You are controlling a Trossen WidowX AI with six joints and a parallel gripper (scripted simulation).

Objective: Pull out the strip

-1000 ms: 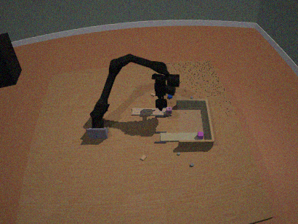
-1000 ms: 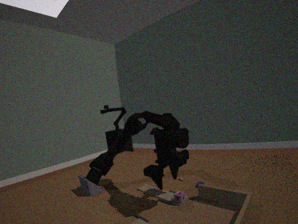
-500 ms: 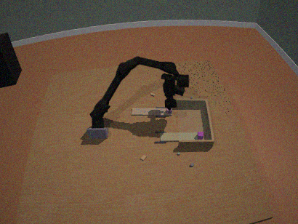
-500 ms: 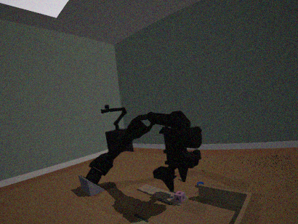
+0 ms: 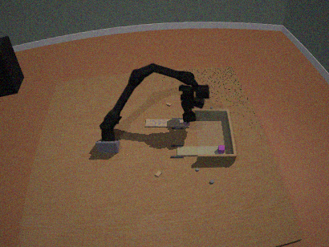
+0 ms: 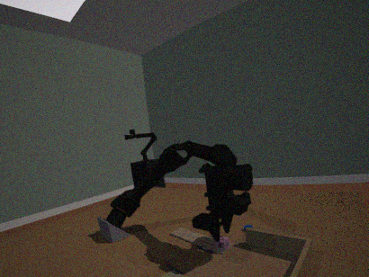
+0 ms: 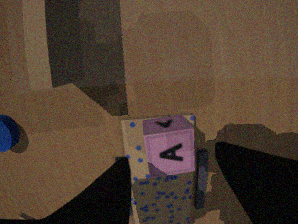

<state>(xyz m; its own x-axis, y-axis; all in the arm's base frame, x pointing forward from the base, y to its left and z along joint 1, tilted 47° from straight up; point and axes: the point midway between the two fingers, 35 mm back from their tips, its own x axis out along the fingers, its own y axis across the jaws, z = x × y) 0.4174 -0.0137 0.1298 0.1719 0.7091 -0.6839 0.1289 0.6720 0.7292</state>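
Now: gripper tip 20 mm above the labelled cube. Round my gripper tip: blue piece (130 mm to the left, 40 mm below, 40 mm ahead).
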